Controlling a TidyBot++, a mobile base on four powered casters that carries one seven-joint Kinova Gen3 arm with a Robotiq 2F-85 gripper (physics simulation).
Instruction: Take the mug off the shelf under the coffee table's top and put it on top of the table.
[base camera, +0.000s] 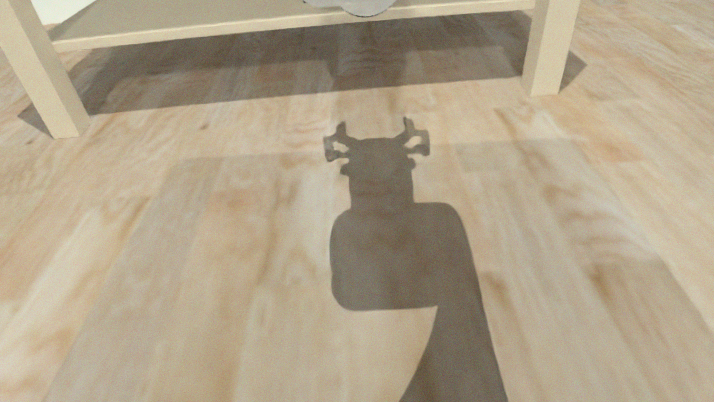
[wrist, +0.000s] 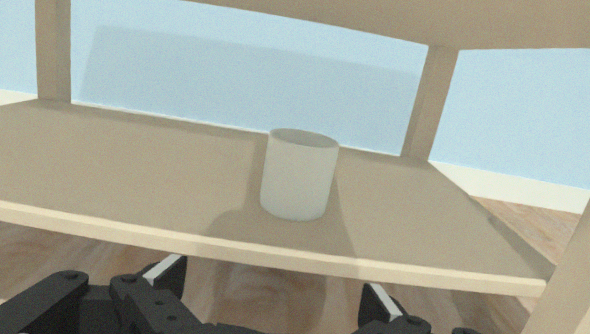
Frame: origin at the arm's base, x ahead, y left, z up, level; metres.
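Where they show: gripper, fingertip midpoint: (wrist: 273, 289).
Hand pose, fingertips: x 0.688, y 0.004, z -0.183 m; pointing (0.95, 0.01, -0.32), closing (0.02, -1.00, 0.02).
Things, the pixels of their centre, and the offset from my fingertips. "*": a spot on its surface instead.
- plain white mug, body centre: (wrist: 297, 165) dx +0.248, dy -0.005, dz -0.016 m
- table's top, surface spot: (wrist: 520, 25) * dx +0.243, dy -0.214, dz +0.186 m
A plain white mug (wrist: 298, 175) stands upright on the coffee table's lower shelf (wrist: 150, 170) (base camera: 200, 20), near the shelf's front edge in the wrist view. No handle shows on it. The underside of the table's top (wrist: 520, 25) runs along the upper part of the wrist view. My gripper (wrist: 273, 289) is open and empty, its two fingertips wide apart at the bottom of the wrist view, in front of the shelf's front edge. The mug is beyond the fingers, between their lines. In the base camera view the fingers and the mug do not show.
Table legs (base camera: 42, 70) (base camera: 550, 47) stand at the left and right in the base camera view. In the wrist view, two far legs (wrist: 53, 50) (wrist: 431, 100) stand behind the shelf and a near leg (wrist: 565, 280) at the lower right. A blue wall (wrist: 250, 75) is behind.
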